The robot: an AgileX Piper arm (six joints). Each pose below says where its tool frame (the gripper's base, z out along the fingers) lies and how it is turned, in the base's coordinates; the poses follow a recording.
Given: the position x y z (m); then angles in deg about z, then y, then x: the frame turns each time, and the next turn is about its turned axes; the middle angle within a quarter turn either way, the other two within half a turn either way.
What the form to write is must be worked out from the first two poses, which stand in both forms.
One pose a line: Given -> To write
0.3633, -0.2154, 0.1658, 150.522, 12.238, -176.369 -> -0.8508, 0.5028, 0.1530, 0.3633; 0.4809, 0.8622, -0.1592, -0.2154; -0.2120, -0.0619, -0.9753, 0.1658; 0, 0, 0, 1
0.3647, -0.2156, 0.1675, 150.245, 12.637, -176.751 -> -0.8471, 0.5063, 0.1615, 0.3647; 0.4843, 0.8606, -0.1576, -0.2156; -0.2188, -0.0553, -0.9742, 0.1675; 0, 0, 0, 1
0.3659, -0.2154, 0.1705, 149.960, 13.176, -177.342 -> -0.8429, 0.5092, 0.1739, 0.3659; 0.4874, 0.8595, -0.1541, -0.2154; -0.2279, -0.0452, -0.9726, 0.1705; 0, 0, 0, 1
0.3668, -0.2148, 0.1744, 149.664, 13.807, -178.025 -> -0.8381, 0.5119, 0.1884, 0.3668; 0.4905, 0.8584, -0.1502, -0.2148; -0.2387, -0.0335, -0.9705, 0.1744; 0, 0, 0, 1
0.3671, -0.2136, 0.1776, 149.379, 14.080, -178.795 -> -0.8347, 0.5136, 0.1986, 0.3671; 0.4941, 0.8578, -0.1420, -0.2136; -0.2433, -0.0204, -0.9697, 0.1776; 0, 0, 0, 1
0.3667, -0.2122, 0.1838, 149.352, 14.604, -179.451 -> -0.8325, 0.5118, 0.2120, 0.3667; 0.4933, 0.8590, -0.1368, -0.2122; -0.2521, -0.0093, -0.9676, 0.1838; 0, 0, 0, 1
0.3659, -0.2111, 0.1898, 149.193, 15.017, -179.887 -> -0.8296, 0.5126, 0.2215, 0.3659; 0.4947, 0.8586, -0.1344, -0.2111; -0.2591, -0.0019, -0.9658, 0.1898; 0, 0, 0, 1
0.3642, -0.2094, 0.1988, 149.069, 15.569, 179.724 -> -0.8263, 0.5129, 0.2327, 0.3642; 0.4951, 0.8584, -0.1338, -0.2094; -0.2684, 0.0046, -0.9633, 0.1988; 0, 0, 0, 1
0.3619, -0.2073, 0.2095, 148.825, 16.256, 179.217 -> -0.8214, 0.5143, 0.2466, 0.3619; 0.4970, 0.8575, -0.1332, -0.2073; -0.2799, 0.0131, -0.9599, 0.2095; 0, 0, 0, 1
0.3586, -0.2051, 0.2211, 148.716, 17.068, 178.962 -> -0.8170, 0.5147, 0.2602, 0.3586; 0.4964, 0.8572, -0.1369, -0.2051; -0.2935, 0.0173, -0.9558, 0.2211; 0, 0, 0, 1
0.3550, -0.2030, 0.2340, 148.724, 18.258, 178.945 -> -0.8116, 0.5141, 0.2773, 0.3550; 0.4930, 0.8575, -0.1469, -0.2030; -0.3133, 0.0175, -0.9495, 0.2340; 0, 0, 0, 1
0.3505, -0.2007, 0.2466, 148.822, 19.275, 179.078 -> -0.8076, 0.5131, 0.2907, 0.3505; 0.4887, 0.8582, -0.1571, -0.2007; -0.3301, 0.0152, -0.9438, 0.2466; 0, 0, 0, 1
